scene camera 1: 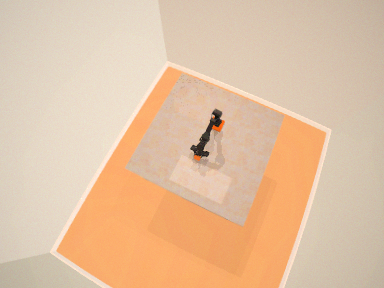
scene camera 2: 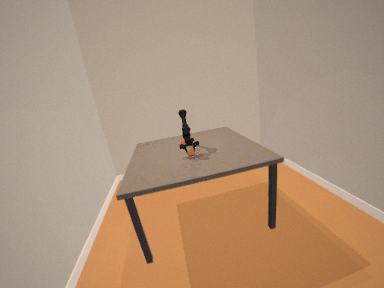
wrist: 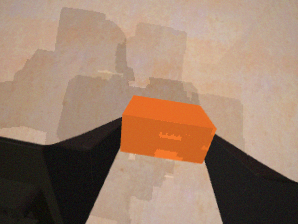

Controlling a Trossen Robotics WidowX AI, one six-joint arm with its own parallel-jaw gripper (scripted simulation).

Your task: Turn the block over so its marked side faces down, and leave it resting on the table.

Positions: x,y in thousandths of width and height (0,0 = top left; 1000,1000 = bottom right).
Labels:
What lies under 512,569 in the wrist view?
An orange block.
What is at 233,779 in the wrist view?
My gripper.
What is my gripper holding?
An orange block.

